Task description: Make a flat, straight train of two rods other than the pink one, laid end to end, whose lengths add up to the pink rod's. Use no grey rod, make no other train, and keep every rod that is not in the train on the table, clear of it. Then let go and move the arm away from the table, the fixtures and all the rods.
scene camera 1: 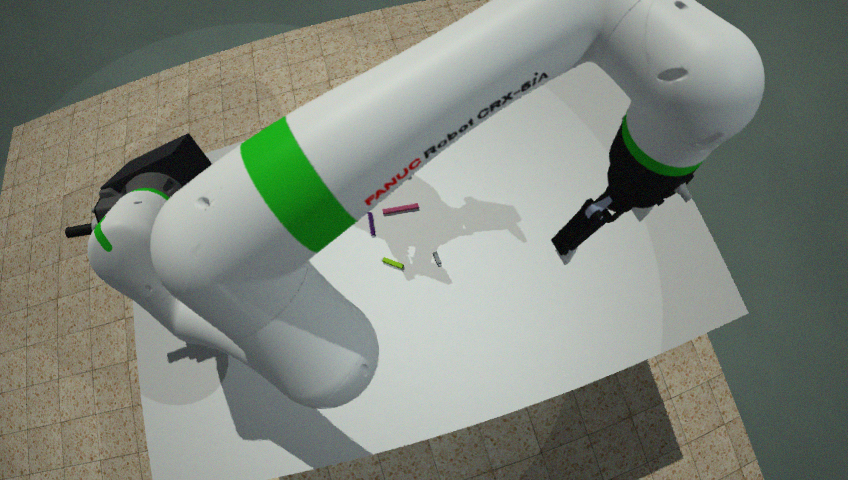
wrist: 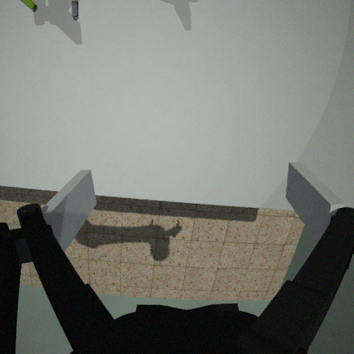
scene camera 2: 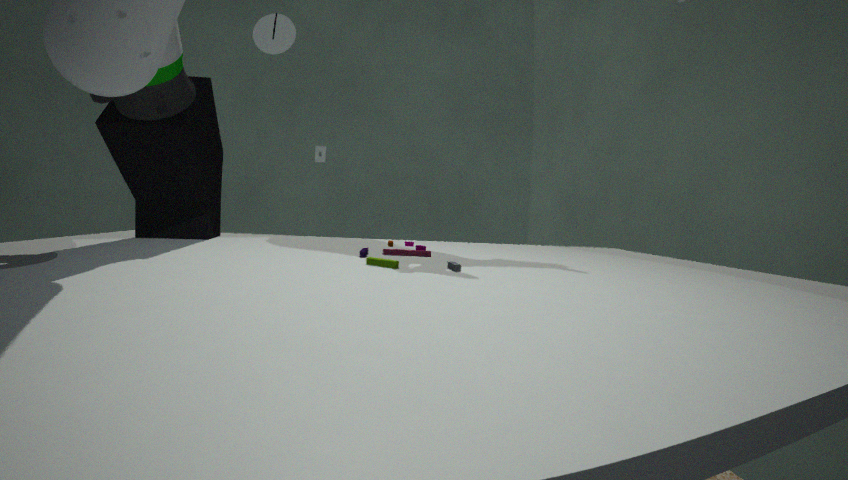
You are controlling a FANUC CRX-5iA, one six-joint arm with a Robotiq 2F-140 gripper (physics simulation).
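Frame: origin at the arm's base, x left, y back, z up, level; centimetres.
Where they show: gripper, fingertip midpoint: (scene camera 1: pixel 600 234); arm's base, link origin: (scene camera 1: pixel 155 207) (scene camera 2: pixel 156 97).
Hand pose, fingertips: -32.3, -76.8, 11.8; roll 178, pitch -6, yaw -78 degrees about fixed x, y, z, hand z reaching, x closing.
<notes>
Things, the pixels of their top centre, and the offset from my fingertips, as dx, dy, dz. Level surfaces: height alone.
- pink rod, top centre: (scene camera 2: pixel 407 250) (scene camera 1: pixel 400 208) +31.6, +26.3, -39.2
- purple rod, top centre: (scene camera 2: pixel 364 249) (scene camera 1: pixel 371 222) +29.5, +34.2, -39.2
- lime rod, top centre: (scene camera 2: pixel 382 259) (scene camera 1: pixel 392 262) +18.1, +31.4, -39.2
- short grey rod, top centre: (scene camera 2: pixel 454 263) (scene camera 1: pixel 437 257) +16.6, +21.0, -39.2
- orange rod, top centre: (scene camera 2: pixel 390 241) +48.8, +28.3, -39.2
- white table, surface height: dz -40.2
The pink rod (scene camera 1: pixel 400 209) (scene camera 2: pixel 407 252) lies flat on the table. A purple rod (scene camera 1: pixel 371 224) (scene camera 2: pixel 363 252) lies apart from its left end at a steep angle. A lime rod (scene camera 1: pixel 392 263) (scene camera 2: pixel 382 262) (wrist: pixel 29 4) and a short grey rod (scene camera 1: pixel 437 259) (scene camera 2: pixel 454 266) (wrist: pixel 75 10) lie apart, nearer scene camera 2. Behind the pink rod in the scene camera 2 view are an orange rod (scene camera 2: pixel 390 243) and two magenta rods, one (scene camera 2: pixel 408 243) farther back and one (scene camera 2: pixel 420 247) closer; whether they touch is unclear. My gripper (scene camera 1: pixel 564 249) (wrist: pixel 189 183) is open and empty, high above the table, away from the rods.
The white table (scene camera 1: pixel 505 356) (scene camera 2: pixel 416 368) (wrist: pixel 190 110) ends above a tiled floor (scene camera 1: pixel 47 380) (wrist: pixel 200 250). The arm's upper link (scene camera 1: pixel 452 101) hides part of the table in the scene camera 1 view. A black pedestal (scene camera 2: pixel 178 178) stands at the table's back left.
</notes>
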